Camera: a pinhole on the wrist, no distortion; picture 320 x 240 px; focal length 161.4 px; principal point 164.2 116.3 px. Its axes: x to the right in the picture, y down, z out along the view. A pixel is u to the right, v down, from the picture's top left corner.
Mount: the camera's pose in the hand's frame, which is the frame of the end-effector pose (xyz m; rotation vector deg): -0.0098 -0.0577 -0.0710 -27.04 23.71 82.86
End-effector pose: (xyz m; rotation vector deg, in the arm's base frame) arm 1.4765 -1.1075 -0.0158 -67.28 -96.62 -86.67
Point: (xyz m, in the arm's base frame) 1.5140 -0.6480 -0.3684
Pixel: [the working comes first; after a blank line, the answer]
In the camera's frame: -0.4072 0.1683 0.4516

19 176
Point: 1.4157 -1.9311 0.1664
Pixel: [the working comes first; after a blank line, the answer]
In the camera's frame: 0.5122 0.0437 -0.5882

behind the camera
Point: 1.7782 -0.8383 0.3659
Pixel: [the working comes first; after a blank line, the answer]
In the camera's frame: 0.2735 -0.2531 0.5165

250 37
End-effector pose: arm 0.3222 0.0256 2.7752 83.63 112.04 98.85
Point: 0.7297 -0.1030 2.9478
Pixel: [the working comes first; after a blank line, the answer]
In the camera's frame: 0.2455 0.2291 0.4072

262 207
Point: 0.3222 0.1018 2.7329
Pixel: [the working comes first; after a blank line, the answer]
In the camera's frame: -0.0593 -0.0523 0.1207

85 46
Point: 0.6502 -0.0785 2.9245
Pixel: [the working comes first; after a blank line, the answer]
In the camera's frame: 0.2094 0.1789 0.3469

262 200
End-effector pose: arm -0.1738 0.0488 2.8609 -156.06 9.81 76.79
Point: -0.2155 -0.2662 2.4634
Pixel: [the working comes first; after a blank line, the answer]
In the camera's frame: 0.1928 -0.3088 0.4606

232 8
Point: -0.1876 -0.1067 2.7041
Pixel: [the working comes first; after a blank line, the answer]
In the camera's frame: 0.1120 -0.1290 0.2477

237 32
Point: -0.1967 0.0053 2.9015
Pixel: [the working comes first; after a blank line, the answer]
In the camera's frame: 0.0516 0.0369 0.1048

244 173
